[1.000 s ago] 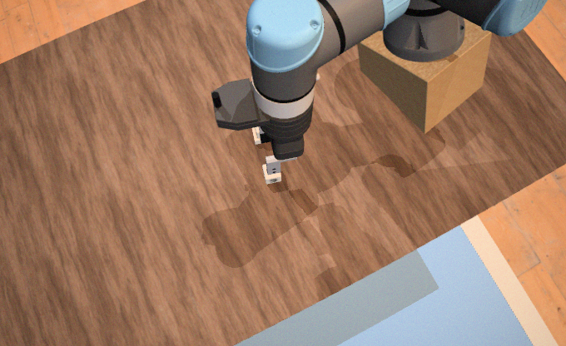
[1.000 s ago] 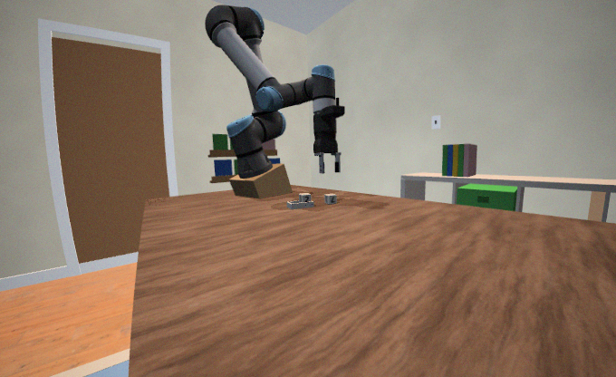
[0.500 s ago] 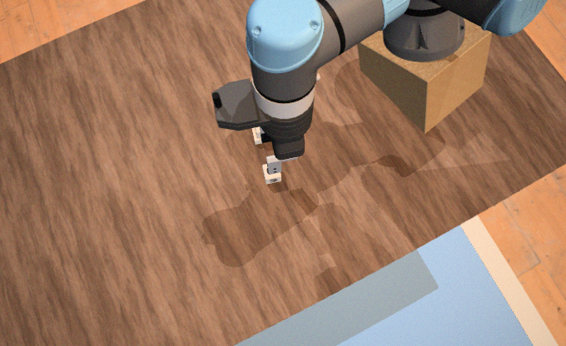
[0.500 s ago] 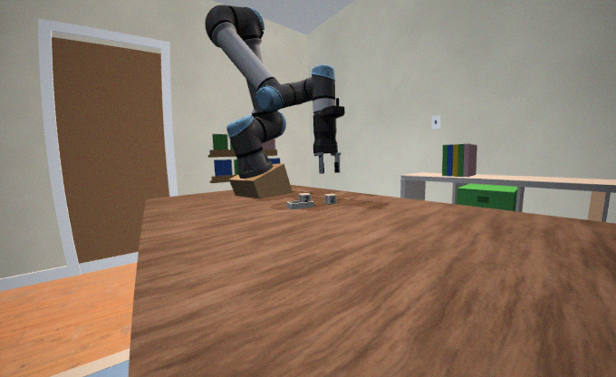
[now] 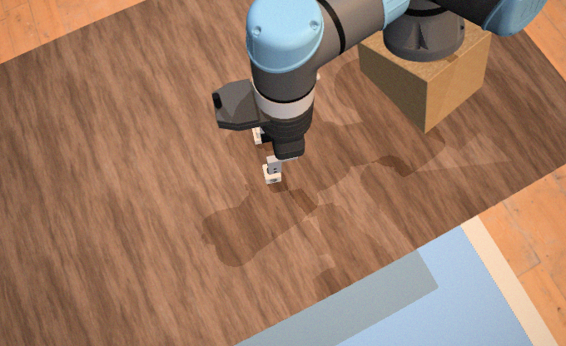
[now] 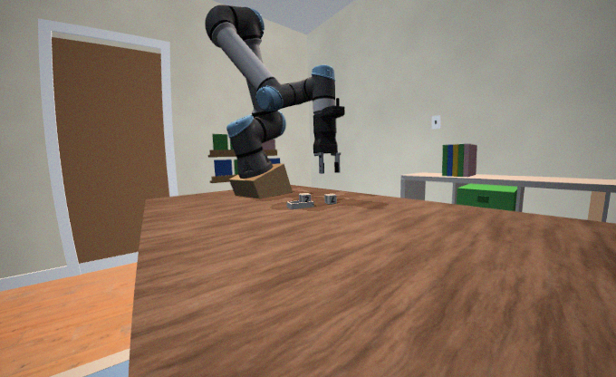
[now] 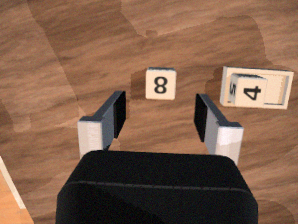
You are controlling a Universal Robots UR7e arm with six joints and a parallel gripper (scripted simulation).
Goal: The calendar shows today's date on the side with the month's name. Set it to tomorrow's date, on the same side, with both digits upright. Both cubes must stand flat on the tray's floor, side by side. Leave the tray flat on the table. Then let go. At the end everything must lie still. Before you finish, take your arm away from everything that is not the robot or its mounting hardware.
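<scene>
My hand is 20 mm past the digit cube, 90 mm to the left of it and 90 mm above it. The rest, counted from my hand: calendar tray: 20 mm behind, 100 mm to the right, 110 mm below.
</scene>
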